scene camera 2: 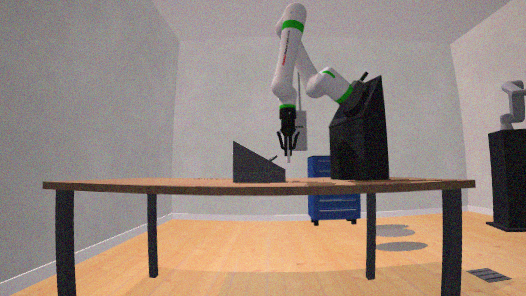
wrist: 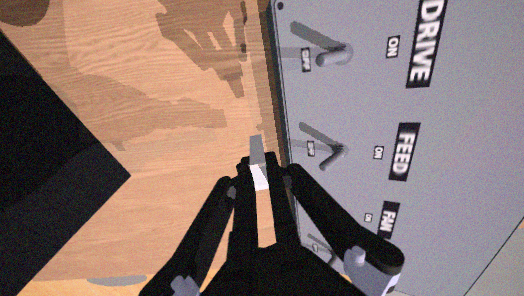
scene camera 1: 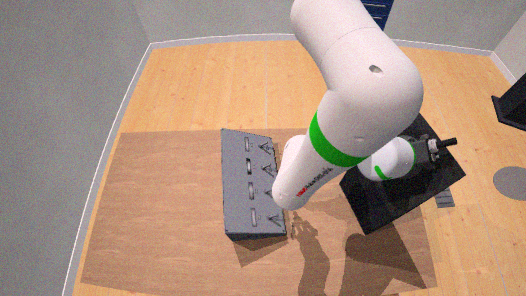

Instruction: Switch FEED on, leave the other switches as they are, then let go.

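Seen in the pictures: gripper, fingertip midpoint: [scene camera 2: 288, 162] [wrist: 257, 145]; arm's base, origin of the base link: [scene camera 2: 352, 101] [scene camera 1: 404, 157].
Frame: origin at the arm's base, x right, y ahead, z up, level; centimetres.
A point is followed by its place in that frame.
The grey sloped switch panel [scene camera 1: 237, 200] {x -24.2, y 55.6, z -27.5 cm} [scene camera 2: 252, 167] {x -35.4, y 46.4, z -37.0 cm} [wrist: 465, 130] {x -22.0, y 54.9, z -28.4 cm} stands on the table. In the wrist view the FEED lever [wrist: 331, 158] {x -13.9, y 44.5, z -32.0 cm} leans towards its OFF label, away from ON. The DRIVE lever [wrist: 332, 56] {x -24.3, y 39.3, z -31.3 cm} also leans towards OFF. The FAN lever is partly hidden behind a gripper linkage. My gripper [scene camera 2: 288, 158] {x -12.4, y 35.5, z -34.3 cm} [wrist: 257, 145] {x -12.4, y 35.5, z -34.3 cm} is shut and empty. Its tips are beside the panel's low edge, above the table and apart from the FEED lever, on its OFF side. In scene camera 1 the arm hides the gripper.
The arm's black pedestal [scene camera 1: 370, 215] {x -12.8, y -0.1, z -29.5 cm} [scene camera 2: 357, 150] {x -13.5, y -0.7, z -29.2 cm} [wrist: 55, 200] {x 1.0, y 11.4, z -32.1 cm} stands on the wooden table [scene camera 1: 150, 200] {x -36.6, y 102.7, z -44.0 cm} [scene camera 2: 125, 185] {x -76.8, y 79.7, z -44.3 cm} across from the panel's low edge. A blue drawer cabinet [scene camera 2: 332, 206] is behind the table. Another robot on a black stand [scene camera 2: 512, 180] is at the far right.
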